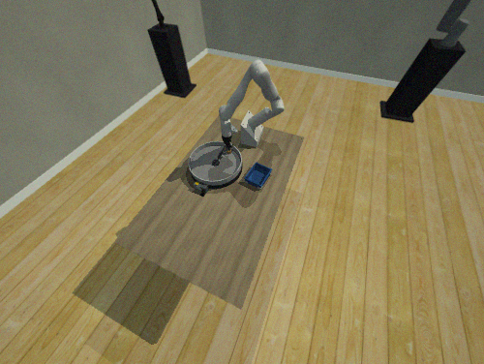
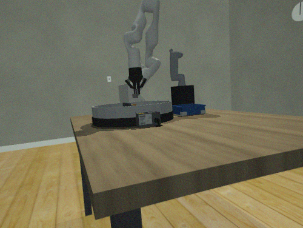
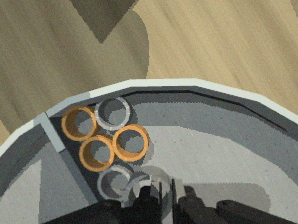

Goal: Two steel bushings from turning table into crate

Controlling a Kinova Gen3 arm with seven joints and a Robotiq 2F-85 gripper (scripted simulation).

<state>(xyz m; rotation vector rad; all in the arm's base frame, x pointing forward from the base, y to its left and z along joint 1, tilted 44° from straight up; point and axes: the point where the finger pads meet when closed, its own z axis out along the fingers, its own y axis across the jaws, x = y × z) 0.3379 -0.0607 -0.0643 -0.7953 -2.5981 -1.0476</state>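
Now: hand 90 mm short of the blue crate, 280 mm to the right of it and 120 mm above it. From my hand the other things lie so: grey turning table (120 mm ahead, 70 mm to the right, 100 mm below).
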